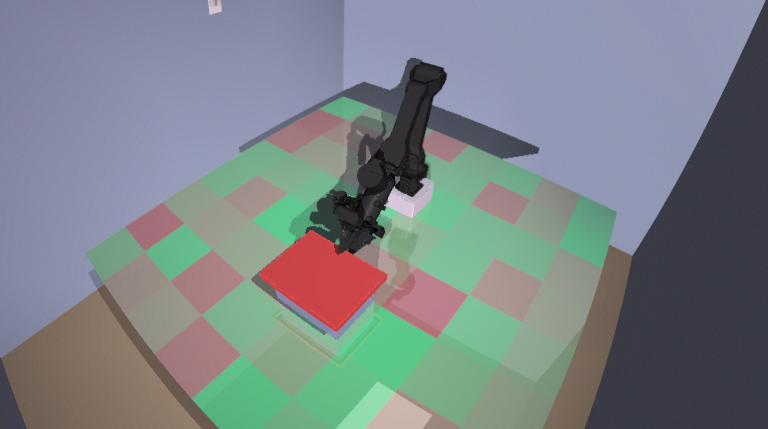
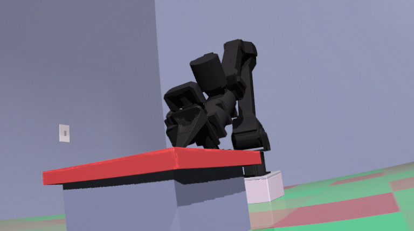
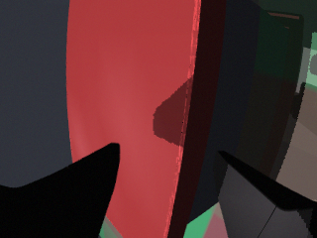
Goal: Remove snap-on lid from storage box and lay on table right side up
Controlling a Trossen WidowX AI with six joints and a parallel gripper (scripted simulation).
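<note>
Right now the red square lid is 8 cm ahead of my gripper tip. From my gripper tip the other things lie so: grey storage box (8 cm ahead, 5 cm below).
</note>
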